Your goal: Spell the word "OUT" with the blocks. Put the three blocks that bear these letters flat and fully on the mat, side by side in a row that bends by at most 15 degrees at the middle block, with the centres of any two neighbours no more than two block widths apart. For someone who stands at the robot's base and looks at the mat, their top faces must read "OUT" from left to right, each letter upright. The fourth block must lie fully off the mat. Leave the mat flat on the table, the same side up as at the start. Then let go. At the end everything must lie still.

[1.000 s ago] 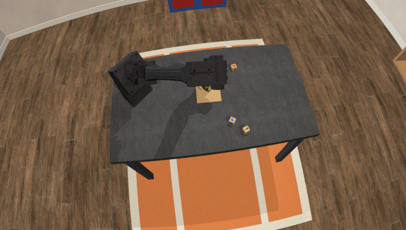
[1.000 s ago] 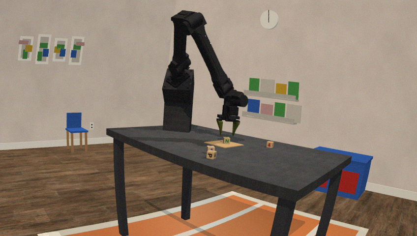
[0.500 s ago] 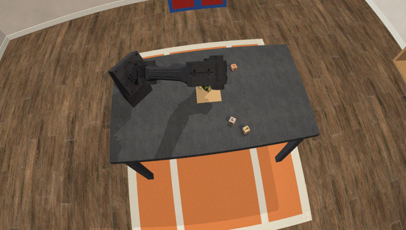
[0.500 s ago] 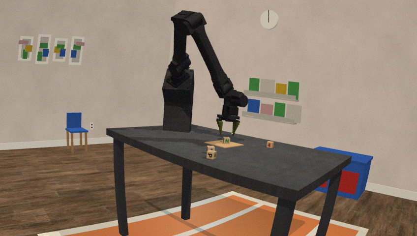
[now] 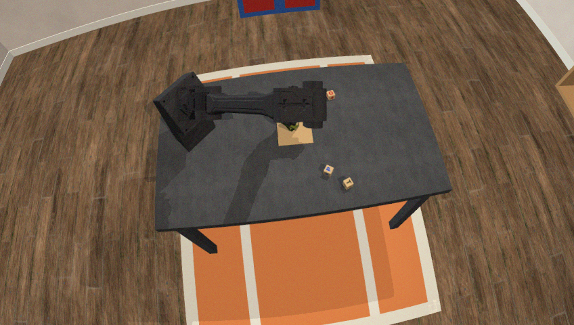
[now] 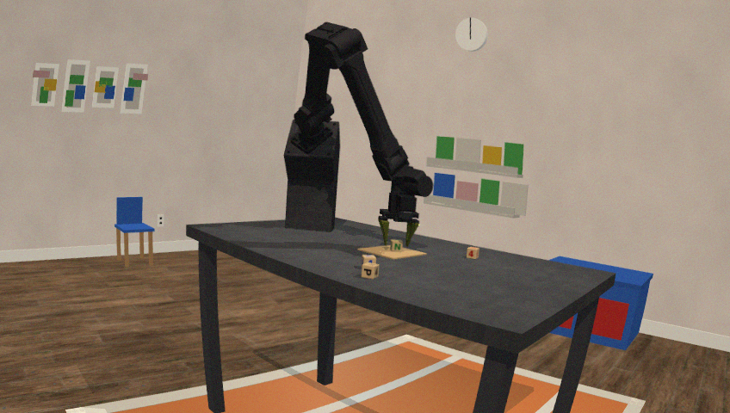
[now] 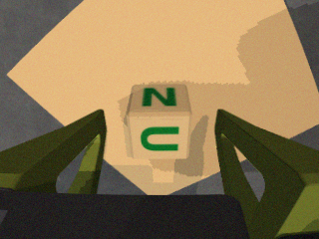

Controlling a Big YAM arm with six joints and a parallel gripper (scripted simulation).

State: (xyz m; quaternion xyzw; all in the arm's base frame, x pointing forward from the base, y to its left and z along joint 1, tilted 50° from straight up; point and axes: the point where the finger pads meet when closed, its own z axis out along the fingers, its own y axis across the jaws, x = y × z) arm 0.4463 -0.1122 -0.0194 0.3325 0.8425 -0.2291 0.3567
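The green-lettered block lies 1 cm below my hand. The rest, counted from my hand: O block (21 cm ahead, 8 cm to the left, 1 cm below); then P block (4 cm ahead, 24 cm to the right, 1 cm below); then tan mat (1 cm behind, 1 cm to the right, 2 cm below).
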